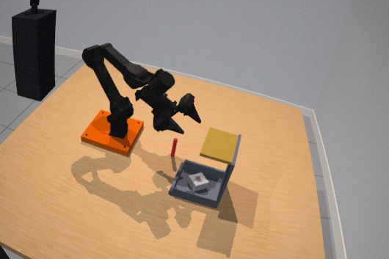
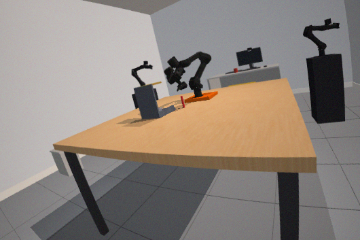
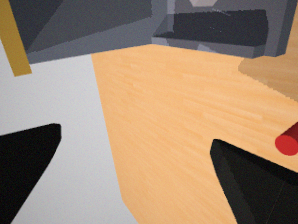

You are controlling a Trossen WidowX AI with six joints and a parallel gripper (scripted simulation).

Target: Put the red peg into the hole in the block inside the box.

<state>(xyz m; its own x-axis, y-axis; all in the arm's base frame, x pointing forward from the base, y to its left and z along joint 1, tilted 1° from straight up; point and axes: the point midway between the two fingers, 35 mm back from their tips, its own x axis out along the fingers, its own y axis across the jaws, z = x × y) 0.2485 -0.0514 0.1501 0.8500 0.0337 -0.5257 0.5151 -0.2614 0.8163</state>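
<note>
My gripper tip is 50 mm past the red peg, 20 mm to the right of it and 120 mm above it. From my gripper tip the other things lie so: yellow roof: 90 mm ahead, 120 mm to the right, 50 mm above; back wall: 140 mm ahead, 130 mm to the right, 50 mm below.
</note>
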